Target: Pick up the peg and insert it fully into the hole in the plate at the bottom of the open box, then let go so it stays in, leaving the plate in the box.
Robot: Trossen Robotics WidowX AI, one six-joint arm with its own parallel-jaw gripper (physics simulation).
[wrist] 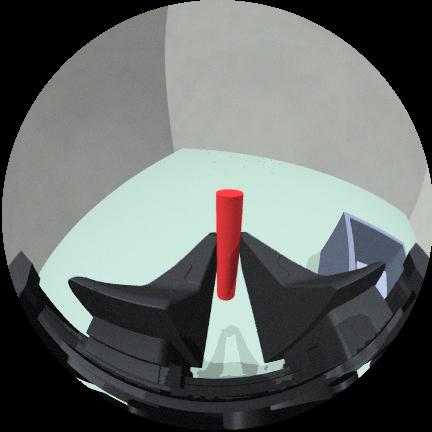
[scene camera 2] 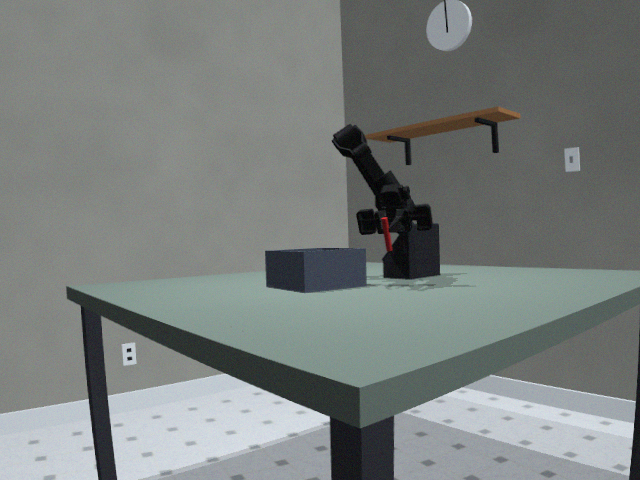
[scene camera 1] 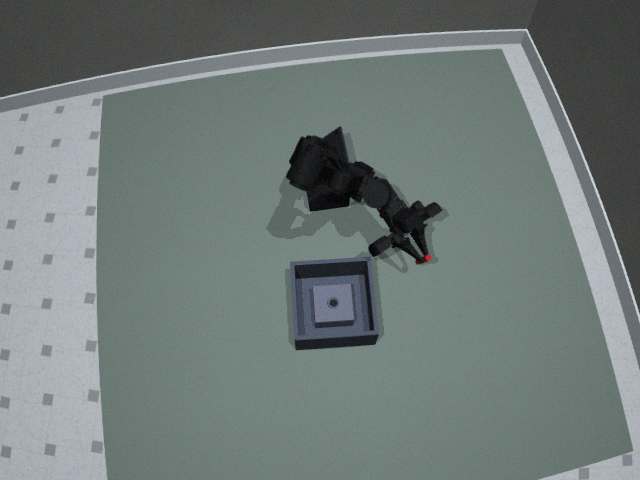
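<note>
My gripper is shut on the red peg. In scene camera 2 the peg is nearly upright, slightly tilted, and held above the table. The open blue-grey box stands on the table, to the left of the gripper in scene camera 1. The pale plate lies inside the box, with a round dark hole at its middle. In the wrist view the plate is mostly hidden by the box wall and a finger; scene camera 2 hides it.
The green table top carries the box and the arm's black base. The box walls stand up around the plate. A wooden shelf is on the wall behind the arm.
</note>
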